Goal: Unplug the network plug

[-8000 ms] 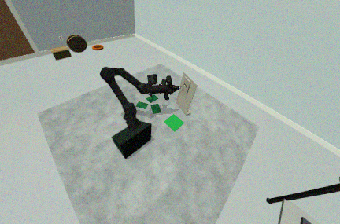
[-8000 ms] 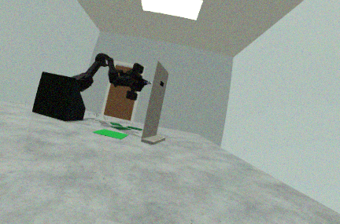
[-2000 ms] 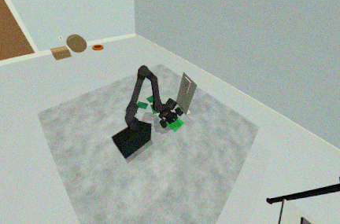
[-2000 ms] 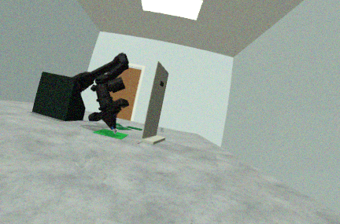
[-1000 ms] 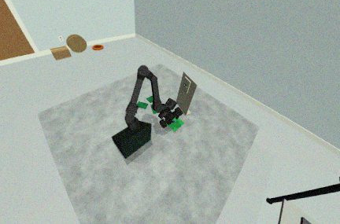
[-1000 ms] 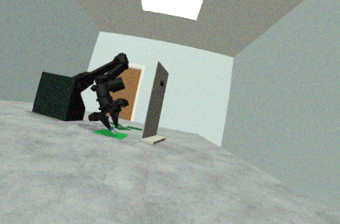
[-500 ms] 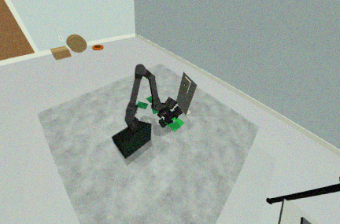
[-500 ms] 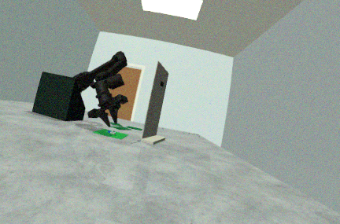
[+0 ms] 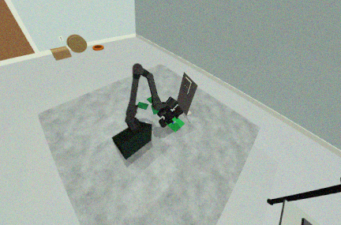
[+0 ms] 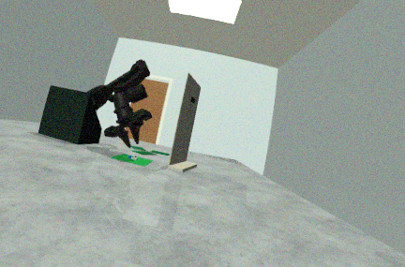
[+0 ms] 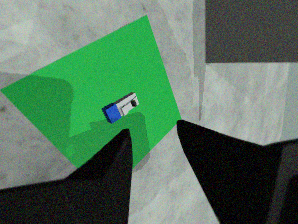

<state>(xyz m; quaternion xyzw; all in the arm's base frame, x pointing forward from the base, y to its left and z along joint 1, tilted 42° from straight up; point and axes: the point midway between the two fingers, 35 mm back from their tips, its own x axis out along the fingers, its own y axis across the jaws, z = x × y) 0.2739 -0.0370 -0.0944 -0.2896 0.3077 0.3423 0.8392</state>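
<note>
The green marked square is 10 mm ahead of my gripper tip and 50 mm below it. The rest, counted from my gripper tip: upright panel 170 mm ahead, 60 mm to the left, 110 mm above.
</note>
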